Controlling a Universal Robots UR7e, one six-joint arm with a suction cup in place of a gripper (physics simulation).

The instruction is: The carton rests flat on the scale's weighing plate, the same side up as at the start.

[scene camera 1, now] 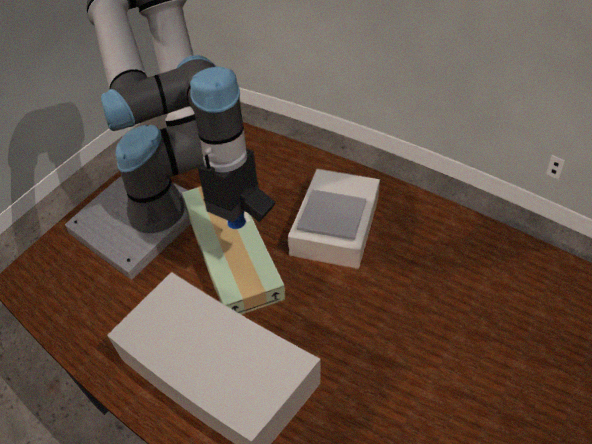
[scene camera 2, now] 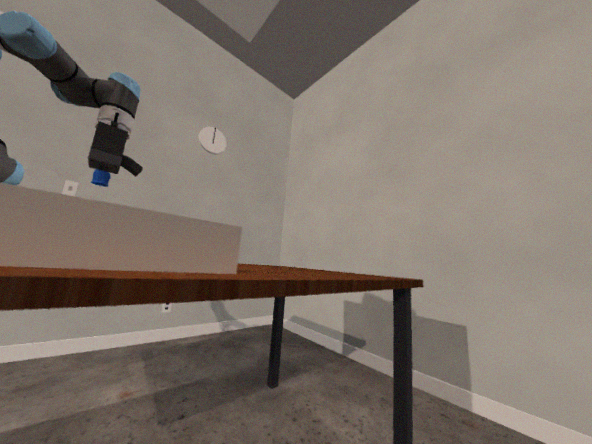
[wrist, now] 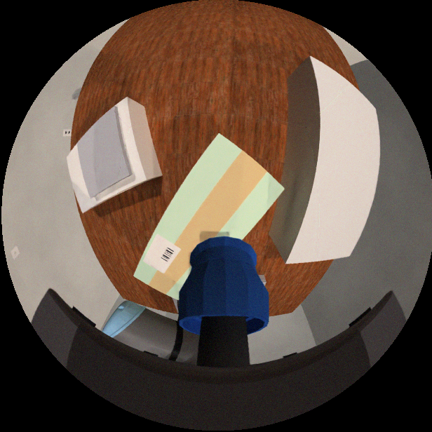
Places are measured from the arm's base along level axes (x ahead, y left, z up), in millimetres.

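Pixels of known places: hand, tool point: (scene camera 1: 236,222) (scene camera 2: 99,184); arm's base, link origin: (scene camera 1: 156,211).
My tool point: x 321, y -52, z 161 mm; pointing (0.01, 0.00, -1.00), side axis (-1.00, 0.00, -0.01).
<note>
For each thing: its middle in the pictures, then the offset to it from my tool point.
- carton, body centre: (scene camera 1: 229,242) dx -82, dy +53, dz -149 mm
- scale, body centre: (scene camera 1: 336,213) dx +75, dy +258, dz -155 mm
- bare grey weighing plate, body centre: (scene camera 1: 332,213) dx +86, dy +219, dz -120 mm
- large whitish box, body centre: (scene camera 1: 210,362) (scene camera 2: 130,240) dx +73, dy -221, dz -145 mm
The carton (scene camera 1: 247,272) (wrist: 212,207), pale green with an orange stripe along its top, lies flat on the table beside the scale. Arrows on its end face point up; a barcode label shows on its top in the wrist view. The scale (scene camera 1: 345,185) (wrist: 144,132) is a white block, with a bare grey weighing plate (scene camera 1: 332,214) (wrist: 104,155) on top. My suction cup (scene camera 1: 236,221) (scene camera 2: 100,178) (wrist: 223,250) is blue and open, with nothing attached. It hangs above the carton with a gap. The carton and scale do not show in scene camera 2's view.
A large whitish box (scene camera 1: 215,350) (scene camera 2: 120,237) (wrist: 345,165) stands close to the carton's near end, on the side away from the scale. The grey robot base plate (scene camera 1: 102,240) lies at the carton's other side. Walls stand behind the table (scene camera 1: 450,300) (scene camera 2: 320,286).
</note>
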